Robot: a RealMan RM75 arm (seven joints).
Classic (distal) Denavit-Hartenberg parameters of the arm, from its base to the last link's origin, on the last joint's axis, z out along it. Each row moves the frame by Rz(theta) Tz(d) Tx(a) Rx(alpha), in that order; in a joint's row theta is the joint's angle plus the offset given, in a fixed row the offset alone. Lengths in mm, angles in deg.
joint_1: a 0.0, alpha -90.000, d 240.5, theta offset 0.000
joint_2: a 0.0, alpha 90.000, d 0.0, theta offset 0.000
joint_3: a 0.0, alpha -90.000, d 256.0, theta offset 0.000
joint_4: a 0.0, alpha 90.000, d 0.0, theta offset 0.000
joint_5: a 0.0, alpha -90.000, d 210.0, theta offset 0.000
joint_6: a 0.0, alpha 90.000, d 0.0, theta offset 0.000
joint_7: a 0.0, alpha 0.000, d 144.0, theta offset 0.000
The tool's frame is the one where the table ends.
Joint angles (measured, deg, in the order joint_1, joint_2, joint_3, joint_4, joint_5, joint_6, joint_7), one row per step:
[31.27, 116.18, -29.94, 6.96, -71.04, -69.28, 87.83]
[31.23, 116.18, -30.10, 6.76, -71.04, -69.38, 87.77]
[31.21, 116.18, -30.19, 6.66, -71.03, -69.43, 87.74]
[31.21, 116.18, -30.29, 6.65, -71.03, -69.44, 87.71]
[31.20, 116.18, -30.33, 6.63, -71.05, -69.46, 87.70]
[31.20, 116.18, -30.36, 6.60, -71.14, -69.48, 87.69]
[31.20, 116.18, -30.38, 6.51, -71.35, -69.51, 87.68]
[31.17, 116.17, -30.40, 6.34, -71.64, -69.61, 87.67]
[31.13, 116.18, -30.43, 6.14, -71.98, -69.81, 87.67]
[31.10, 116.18, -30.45, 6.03, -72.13, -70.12, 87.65]
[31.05, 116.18, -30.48, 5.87, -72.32, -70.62, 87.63]
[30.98, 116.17, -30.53, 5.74, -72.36, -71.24, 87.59]
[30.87, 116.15, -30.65, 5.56, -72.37, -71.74, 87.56]
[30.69, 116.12, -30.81, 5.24, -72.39, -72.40, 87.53]
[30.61, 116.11, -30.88, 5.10, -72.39, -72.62, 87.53]
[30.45, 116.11, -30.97, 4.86, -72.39, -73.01, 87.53]
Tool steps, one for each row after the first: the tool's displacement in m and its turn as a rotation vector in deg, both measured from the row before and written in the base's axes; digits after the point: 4 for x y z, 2 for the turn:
[0.0000, 0.0001, 0.0006, 0.06, -0.21, 0.22]
[0.0000, 0.0001, 0.0003, 0.03, -0.11, 0.11]
[-0.0001, -0.0001, -0.0001, -0.06, -0.08, 0.07]
[0.0000, -0.0001, 0.0000, -0.02, -0.04, 0.05]
[-0.0001, -0.0001, -0.0001, -0.06, -0.07, 0.09]
[-0.0002, 0.0000, -0.0001, -0.10, -0.14, 0.19]
[-0.0002, 0.0000, 0.0002, -0.08, -0.20, 0.29]
[-0.0005, -0.0001, 0.0001, -0.09, -0.17, 0.41]
[-0.0006, -0.0001, 0.0004, 0.05, -0.01, 0.37]
[-0.0010, -0.0002, 0.0007, 0.11, 0.02, 0.56]
[-0.0010, -0.0003, 0.0010, 0.23, 0.12, 0.56]
[-0.0005, -0.0004, 0.0011, 0.20, 0.01, 0.46]
[-0.0004, -0.0005, 0.0017, 0.30, -0.03, 0.61]
[0.0000, -0.0002, 0.0007, 0.11, -0.03, 0.20]
[0.0000, -0.0005, 0.0011, 0.20, -0.01, 0.32]

